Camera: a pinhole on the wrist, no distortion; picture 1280 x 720 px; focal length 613.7 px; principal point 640.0 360.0 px. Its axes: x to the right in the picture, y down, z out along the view. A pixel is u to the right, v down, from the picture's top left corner.
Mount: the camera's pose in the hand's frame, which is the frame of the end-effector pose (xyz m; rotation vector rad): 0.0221 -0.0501 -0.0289 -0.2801 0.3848 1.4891
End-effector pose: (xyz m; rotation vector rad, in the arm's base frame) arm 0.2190 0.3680 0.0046 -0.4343 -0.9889 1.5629
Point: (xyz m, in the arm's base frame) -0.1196 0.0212 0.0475
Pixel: outside the picture
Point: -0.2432 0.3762 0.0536
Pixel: 779 269
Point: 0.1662 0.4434 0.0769
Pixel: outside the picture
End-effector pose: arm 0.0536 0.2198 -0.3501 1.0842 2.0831 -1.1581
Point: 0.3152 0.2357 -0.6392
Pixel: 1193 326
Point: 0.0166 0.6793 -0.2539
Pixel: behind the camera
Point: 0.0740 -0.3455 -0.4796
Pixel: 273 592
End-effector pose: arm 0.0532 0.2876 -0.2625 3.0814 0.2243 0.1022
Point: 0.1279 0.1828 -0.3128
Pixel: 1095 289
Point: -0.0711 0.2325 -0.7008
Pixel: 438 658
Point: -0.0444 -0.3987 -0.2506
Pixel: outside the picture
